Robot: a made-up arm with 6 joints.
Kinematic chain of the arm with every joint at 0, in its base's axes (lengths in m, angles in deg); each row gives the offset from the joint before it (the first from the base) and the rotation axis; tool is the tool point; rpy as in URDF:
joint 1: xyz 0 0 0.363 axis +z
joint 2: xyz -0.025 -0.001 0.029 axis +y
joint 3: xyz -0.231 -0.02 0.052 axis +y
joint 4: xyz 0.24 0.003 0.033 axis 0.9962 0 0.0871
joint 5: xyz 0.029 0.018 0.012 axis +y
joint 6: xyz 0.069 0.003 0.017 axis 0.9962 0 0.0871
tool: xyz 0.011 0.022 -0.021 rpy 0 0 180
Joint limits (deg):
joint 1: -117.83..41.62
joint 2: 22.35..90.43
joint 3: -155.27..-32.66
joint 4: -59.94..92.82
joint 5: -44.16..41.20
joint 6: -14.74..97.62
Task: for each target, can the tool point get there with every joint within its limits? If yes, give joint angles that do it. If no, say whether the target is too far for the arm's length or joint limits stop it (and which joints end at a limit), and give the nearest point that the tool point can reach.
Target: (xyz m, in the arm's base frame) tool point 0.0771 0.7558 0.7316
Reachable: no: too far | nearest point 0.0537 0.5267 0.7032 | short by 0.232 m
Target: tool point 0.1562 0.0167 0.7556
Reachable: yes | joints 0.51 45.11 -71.67 -25.17 12.15 4.05
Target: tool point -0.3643 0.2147 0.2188
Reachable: no: joint limits stop it (at a limit: joint 2, joint 3, joint 5, joint 6) | nearest point -0.4470 0.2635 0.6496 | short by 0.441 m
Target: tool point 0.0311 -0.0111 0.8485
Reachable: yes | joints -2.89 33.78 -70.53 52.36 6.37 73.73
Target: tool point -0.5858 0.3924 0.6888
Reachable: no: too far | nearest point -0.4404 0.2950 0.6912 | short by 0.175 m
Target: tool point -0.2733 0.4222 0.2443
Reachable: no: joint limits stop it (at a limit: joint 2, joint 3, joint 5, joint 6) | nearest point -0.2820 0.4356 0.6496 | short by 0.406 m
